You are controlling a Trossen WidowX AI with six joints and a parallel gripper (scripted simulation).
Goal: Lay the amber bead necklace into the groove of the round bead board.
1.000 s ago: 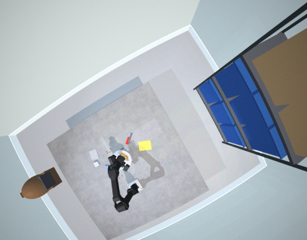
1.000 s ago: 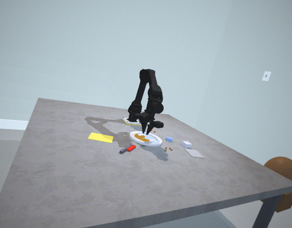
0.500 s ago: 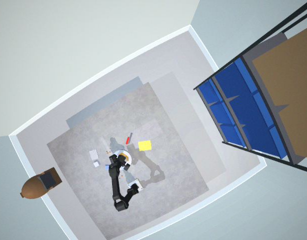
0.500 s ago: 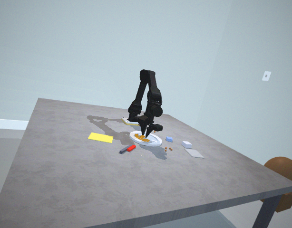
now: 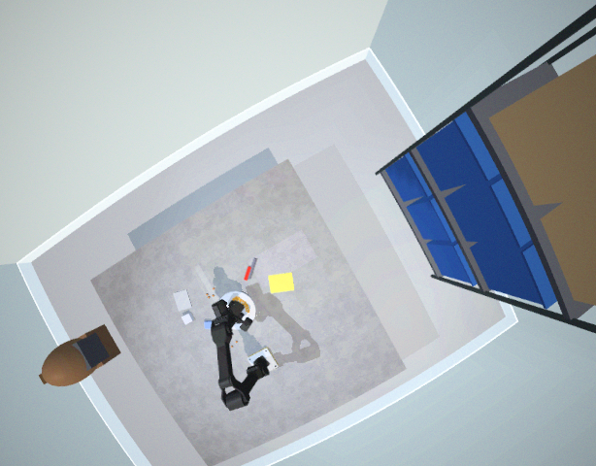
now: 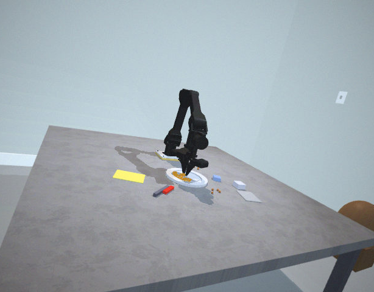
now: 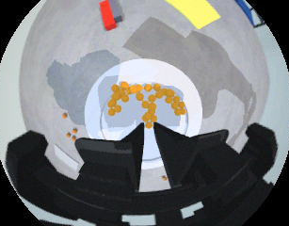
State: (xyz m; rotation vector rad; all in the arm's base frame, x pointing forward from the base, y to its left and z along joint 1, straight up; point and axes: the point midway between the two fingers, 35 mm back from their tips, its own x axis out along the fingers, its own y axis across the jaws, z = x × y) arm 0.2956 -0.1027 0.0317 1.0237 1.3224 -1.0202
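My gripper tip is 1 cm to the right of the round white bead board and 1 cm above it. The rest, counted from my gripper tip: yellow sheet 4 cm behind, 26 cm to the right, 1 cm below; then blue block 4 cm ahead, 18 cm to the left, 1 cm below; then grey tool 11 cm ahead, 18 cm to the right, 1 cm below.
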